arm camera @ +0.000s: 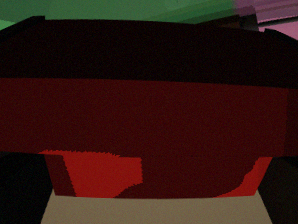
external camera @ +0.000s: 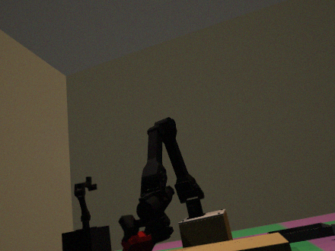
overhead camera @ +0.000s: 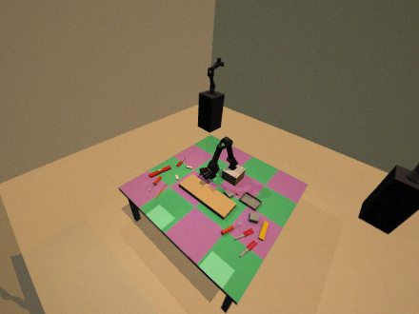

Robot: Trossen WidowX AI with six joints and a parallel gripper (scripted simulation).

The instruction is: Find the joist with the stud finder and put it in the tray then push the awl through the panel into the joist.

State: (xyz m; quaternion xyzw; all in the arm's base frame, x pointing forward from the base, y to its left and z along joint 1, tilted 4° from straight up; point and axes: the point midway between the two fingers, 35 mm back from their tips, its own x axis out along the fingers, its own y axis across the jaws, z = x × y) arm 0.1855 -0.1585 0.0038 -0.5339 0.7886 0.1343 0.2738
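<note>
Now: the awl 7 cm below my gripper tip, 4 cm to the right of it and 3 cm ahead of it. From my gripper tip the other things lie so: orange pencil (45 cm ahead, 12 cm to the right, 7 cm below); then stud finder (1 cm to the right, 1 cm ahead); then grey tray (51 cm to the left, 6 cm below, 4 cm behind).
</note>
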